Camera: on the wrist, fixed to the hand. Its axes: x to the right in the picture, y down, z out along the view.
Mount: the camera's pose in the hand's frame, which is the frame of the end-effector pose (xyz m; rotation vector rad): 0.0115 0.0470 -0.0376 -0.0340 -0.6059 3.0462
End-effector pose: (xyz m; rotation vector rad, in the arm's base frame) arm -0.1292 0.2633 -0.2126 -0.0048 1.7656 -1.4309
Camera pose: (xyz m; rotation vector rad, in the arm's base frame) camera -0.1365 0.3043 -0.2576 1.2784 -0.1366 0.9131
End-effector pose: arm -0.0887 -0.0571 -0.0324 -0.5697 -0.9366 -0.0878
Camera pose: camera -0.0394 -0.0340 -0.0606 1.4109 -0.2821 -2.7167
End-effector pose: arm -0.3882 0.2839 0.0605 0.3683 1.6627 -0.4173
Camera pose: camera -0.4005 0.3431 0.0506 1.7612 -0.6997 1.5671
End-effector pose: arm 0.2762 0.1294 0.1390 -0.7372 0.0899 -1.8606
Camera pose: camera 0.2923 0.0895 0.0954 -0.2742 0.4495 1.2431
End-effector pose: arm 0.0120 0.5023 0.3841 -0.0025 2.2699 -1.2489
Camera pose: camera -0.0033 0.5555 0.3579 1.6833 -0.0736 0.6148
